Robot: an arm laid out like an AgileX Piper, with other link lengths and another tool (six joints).
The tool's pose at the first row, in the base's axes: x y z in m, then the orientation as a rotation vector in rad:
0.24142 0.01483 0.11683 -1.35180 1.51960 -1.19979
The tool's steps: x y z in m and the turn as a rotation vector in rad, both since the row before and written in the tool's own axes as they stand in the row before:
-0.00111 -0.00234 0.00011 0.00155 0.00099 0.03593
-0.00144 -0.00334 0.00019 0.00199 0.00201 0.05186
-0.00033 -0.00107 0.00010 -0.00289 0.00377 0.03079
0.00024 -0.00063 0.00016 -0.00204 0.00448 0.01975
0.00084 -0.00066 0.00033 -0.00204 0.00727 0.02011
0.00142 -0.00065 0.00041 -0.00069 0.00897 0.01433
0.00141 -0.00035 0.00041 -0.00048 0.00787 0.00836
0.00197 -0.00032 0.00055 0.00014 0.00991 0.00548
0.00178 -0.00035 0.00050 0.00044 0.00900 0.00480
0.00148 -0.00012 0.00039 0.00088 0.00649 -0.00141
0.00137 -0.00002 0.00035 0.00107 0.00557 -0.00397
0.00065 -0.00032 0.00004 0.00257 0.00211 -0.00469
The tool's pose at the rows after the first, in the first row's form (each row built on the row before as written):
0.24233 0.01591 0.11900 -1.31767 1.53704 -1.17928
0.24363 0.01719 0.12215 -1.26820 1.56188 -1.14975
0.24406 0.01741 0.12317 -1.24038 1.58107 -1.13149
0.24433 0.01708 0.12372 -1.22180 1.59484 -1.12119
0.24464 0.01612 0.12419 -1.20175 1.61068 -1.11275
0.24489 0.01457 0.12455 -1.18547 1.62416 -1.11009
0.24505 0.01307 0.12461 -1.17498 1.63403 -1.11045
0.24519 0.01101 0.12453 -1.16598 1.64376 -1.11457
0.24532 0.00913 0.12451 -1.15773 1.65227 -1.11862
0.24534 0.00761 0.12433 -1.15601 1.65599 -1.12499
0.24532 0.00622 0.12409 -1.15694 1.65782 -1.13241
0.24527 0.00553 0.12431 -1.15895 1.65560 -1.13874

